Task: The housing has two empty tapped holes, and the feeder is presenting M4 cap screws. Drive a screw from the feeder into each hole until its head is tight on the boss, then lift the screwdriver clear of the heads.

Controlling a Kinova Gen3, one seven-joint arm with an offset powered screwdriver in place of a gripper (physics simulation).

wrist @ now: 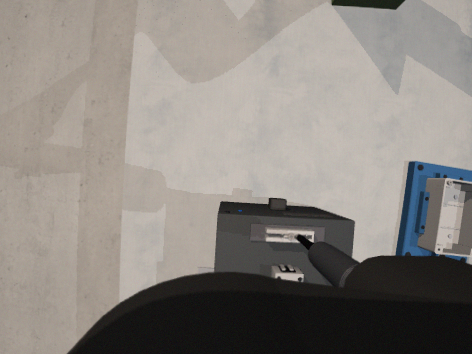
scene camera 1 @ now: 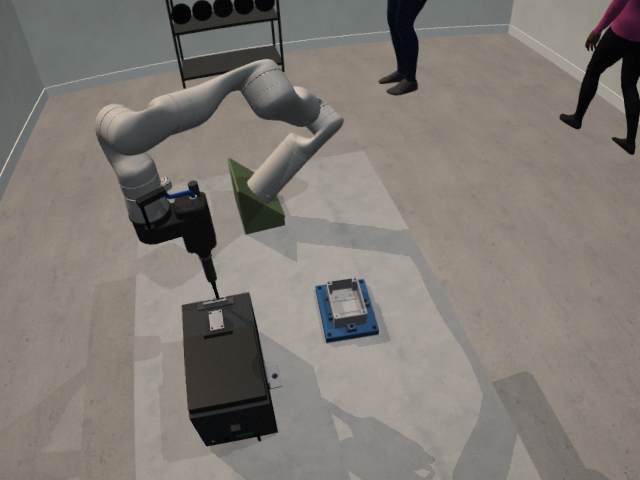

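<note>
The black screwdriver [scene camera 1: 217, 296] [wrist: 300, 237] points down, its thin bit tip at the pale screw rail [wrist: 272, 238] on top of the dark feeder [scene camera 1: 222, 372] [wrist: 235, 252]. Small round screw heads show faintly in the rail beside the tip; whether the bit touches one, or carries one, I cannot tell. The driver has no fingers. The light grey open-topped housing [scene camera 1: 352, 319] [wrist: 434, 215] sits on the blue fixture [scene camera 1: 338, 334] [wrist: 411, 200], right of the feeder. Its far right part is cut off in the wrist view. The tapped holes are too small to judge.
A green wedge-shaped mount [scene camera 1: 255, 217] stands behind, at the arm's base. A small plate with a dark hole [scene camera 1: 274, 376] lies at the feeder's right side. A shelf rack [scene camera 1: 224, 63] and two people [scene camera 1: 404, 46] [scene camera 1: 628, 25] are at the back.
</note>
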